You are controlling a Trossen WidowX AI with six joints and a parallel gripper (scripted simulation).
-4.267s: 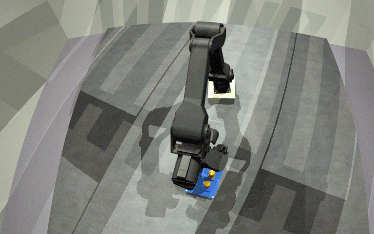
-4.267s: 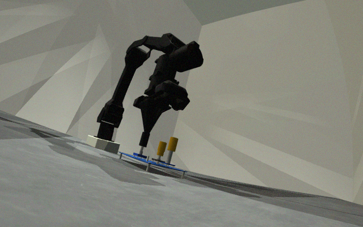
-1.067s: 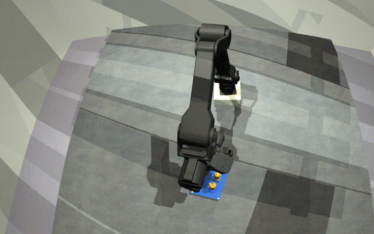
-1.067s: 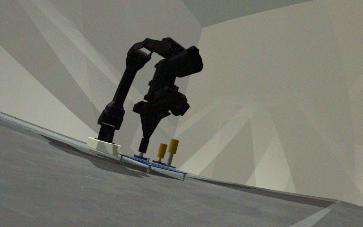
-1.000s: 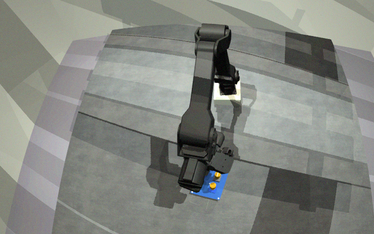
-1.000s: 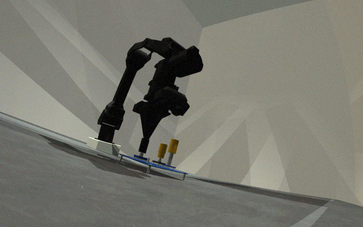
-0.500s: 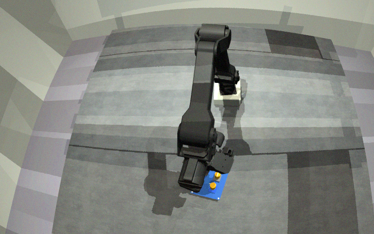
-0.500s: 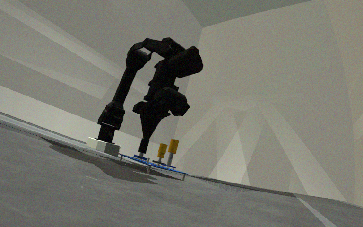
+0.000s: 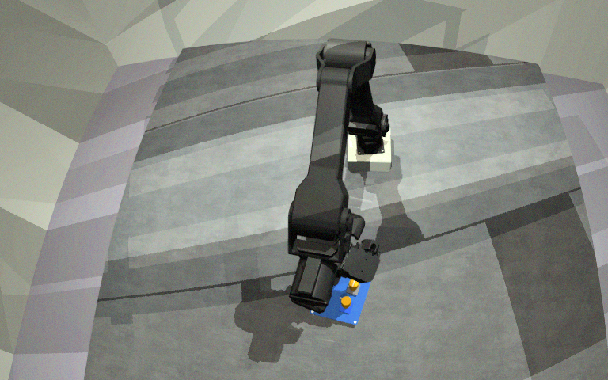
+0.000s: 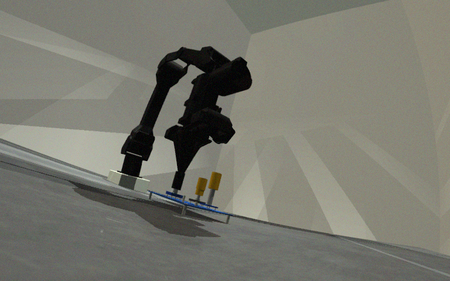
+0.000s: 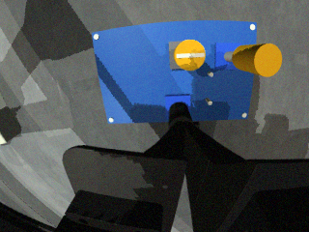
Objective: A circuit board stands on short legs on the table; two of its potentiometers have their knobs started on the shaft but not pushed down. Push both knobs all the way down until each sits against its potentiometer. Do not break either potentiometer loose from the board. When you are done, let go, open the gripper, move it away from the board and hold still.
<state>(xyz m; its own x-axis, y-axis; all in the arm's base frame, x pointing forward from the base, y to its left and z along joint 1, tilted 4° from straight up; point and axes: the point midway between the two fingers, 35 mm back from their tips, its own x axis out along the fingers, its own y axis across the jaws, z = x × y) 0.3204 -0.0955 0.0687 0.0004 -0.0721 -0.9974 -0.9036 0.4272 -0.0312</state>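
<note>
My gripper tip is now 4 cm to the right of the yellow knob, 2 cm short of it and 1 cm above it. The rest, counted from my gripper tip: black knob (1 cm below).
</note>
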